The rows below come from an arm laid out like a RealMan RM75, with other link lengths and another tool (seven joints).
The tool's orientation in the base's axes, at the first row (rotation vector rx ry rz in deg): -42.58 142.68 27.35
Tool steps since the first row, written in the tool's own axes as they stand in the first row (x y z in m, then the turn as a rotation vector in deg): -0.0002 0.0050 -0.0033 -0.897 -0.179 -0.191; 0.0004 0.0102 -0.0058 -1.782 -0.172 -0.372; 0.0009 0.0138 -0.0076 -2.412 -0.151 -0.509; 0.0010 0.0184 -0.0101 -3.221 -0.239 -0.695
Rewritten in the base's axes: -0.0040 0.0025 0.0037 0.691 0.141 0.613; -0.0083 0.0053 0.0064 1.268 0.428 1.246; -0.0114 0.0071 0.0083 1.666 0.641 1.706; -0.0151 0.0095 0.0111 2.241 0.820 2.284
